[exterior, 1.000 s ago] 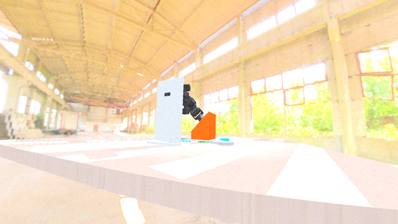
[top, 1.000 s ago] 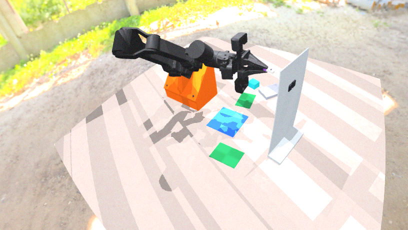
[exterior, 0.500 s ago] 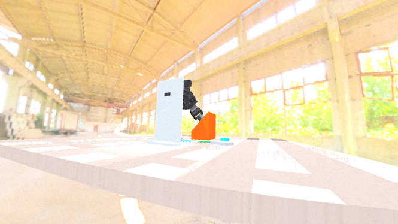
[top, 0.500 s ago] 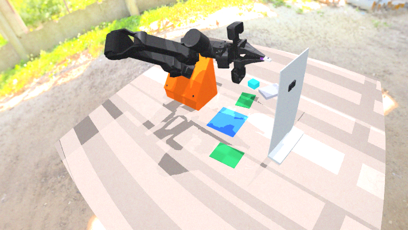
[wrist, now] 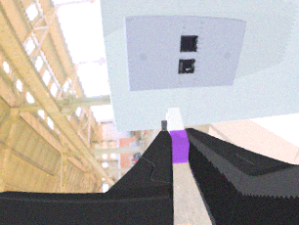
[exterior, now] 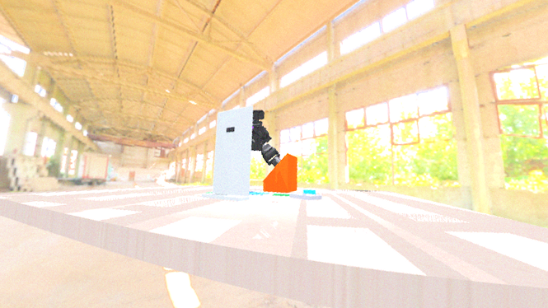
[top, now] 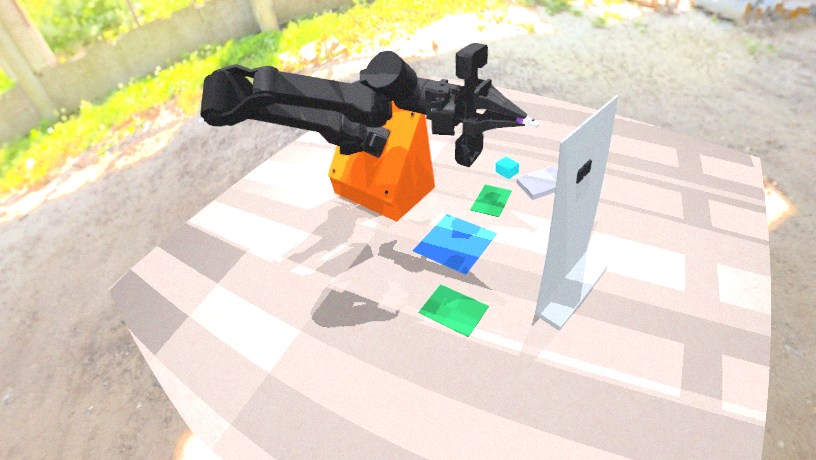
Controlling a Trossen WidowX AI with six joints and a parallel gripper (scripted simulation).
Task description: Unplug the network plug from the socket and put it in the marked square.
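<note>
Now: gripper tip 12 cm past the blue square, 4 cm to the left of it and 28 cm above it. Also, from my gripper tip: pale flat plate 7 cm behind, 22 cm to the left, 27 cm below; cyan cube 16 cm behind, 21 cm to the left, 27 cm below; grey upright panel 11 cm ahead, 2 cm to the right, 13 cm below.
</note>
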